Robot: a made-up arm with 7 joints.
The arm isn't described. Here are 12 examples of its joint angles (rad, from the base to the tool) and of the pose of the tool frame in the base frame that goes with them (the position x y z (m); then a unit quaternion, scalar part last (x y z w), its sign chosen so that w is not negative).
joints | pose
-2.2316 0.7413 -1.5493 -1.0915 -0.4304 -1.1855 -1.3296 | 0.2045 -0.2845 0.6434 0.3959 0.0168 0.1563 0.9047
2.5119 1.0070 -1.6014 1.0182 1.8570 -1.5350 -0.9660 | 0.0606 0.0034 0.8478 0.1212 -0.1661 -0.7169 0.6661
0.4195 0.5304 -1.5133 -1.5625 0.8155 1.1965 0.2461 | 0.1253 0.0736 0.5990 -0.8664 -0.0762 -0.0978 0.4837
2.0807 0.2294 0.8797 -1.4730 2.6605 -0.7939 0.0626 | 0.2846 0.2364 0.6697 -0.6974 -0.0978 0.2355 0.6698
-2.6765 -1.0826 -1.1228 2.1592 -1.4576 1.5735 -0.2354 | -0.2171 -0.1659 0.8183 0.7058 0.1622 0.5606 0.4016
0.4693 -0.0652 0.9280 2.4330 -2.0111 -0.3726 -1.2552 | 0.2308 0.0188 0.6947 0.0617 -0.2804 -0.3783 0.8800
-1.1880 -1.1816 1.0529 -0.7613 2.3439 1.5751 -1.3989 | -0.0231 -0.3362 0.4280 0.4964 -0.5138 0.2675 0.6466
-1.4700 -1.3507 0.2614 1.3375 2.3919 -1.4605 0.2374 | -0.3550 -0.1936 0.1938 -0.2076 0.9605 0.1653 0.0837
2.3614 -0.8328 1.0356 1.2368 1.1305 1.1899 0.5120 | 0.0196 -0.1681 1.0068 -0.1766 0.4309 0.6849 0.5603
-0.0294 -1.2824 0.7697 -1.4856 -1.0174 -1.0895 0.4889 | -0.0275 0.2164 0.4472 -0.3008 0.2105 -0.2853 0.8853
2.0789 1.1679 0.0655 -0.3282 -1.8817 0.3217 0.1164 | 0.1859 0.2107 0.3691 0.0221 -0.8424 0.3677 0.3933
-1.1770 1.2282 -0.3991 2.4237 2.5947 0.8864 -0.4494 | 0.4345 -0.5075 0.8715 0.3173 -0.5790 0.7104 0.2436
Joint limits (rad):
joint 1: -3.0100..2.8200
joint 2: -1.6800..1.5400
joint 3: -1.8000..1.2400
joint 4: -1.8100..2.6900
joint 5: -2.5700..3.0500
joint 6: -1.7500..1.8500
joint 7: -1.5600..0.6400
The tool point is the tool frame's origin. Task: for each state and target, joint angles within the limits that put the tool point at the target. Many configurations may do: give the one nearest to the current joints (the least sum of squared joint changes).
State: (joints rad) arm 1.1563 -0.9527 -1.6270 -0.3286 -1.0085 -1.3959 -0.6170
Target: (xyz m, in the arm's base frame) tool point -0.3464 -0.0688 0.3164
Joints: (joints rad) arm 1.0204 -1.5294 -1.6628 -0.6324 -0.8195 -1.4795 -0.2259
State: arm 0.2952 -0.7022 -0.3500 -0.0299 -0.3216 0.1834 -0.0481
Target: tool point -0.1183 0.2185 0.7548
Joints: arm 1.0317 -0.8826 -0.0487 0.0720 -0.3715 0.1317 0.1146
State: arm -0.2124 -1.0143 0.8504 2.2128 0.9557 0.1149 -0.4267
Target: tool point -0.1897 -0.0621 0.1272
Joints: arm -0.7587 -1.0330 0.6389 2.2058 1.2483 -0.3376 -0.0686
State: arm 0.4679 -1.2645 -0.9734 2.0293 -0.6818 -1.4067 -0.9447
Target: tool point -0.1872 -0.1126 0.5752
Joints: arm 0.3093 -0.8409 -1.2968 2.1610 -0.7976 -1.3471 -1.4769
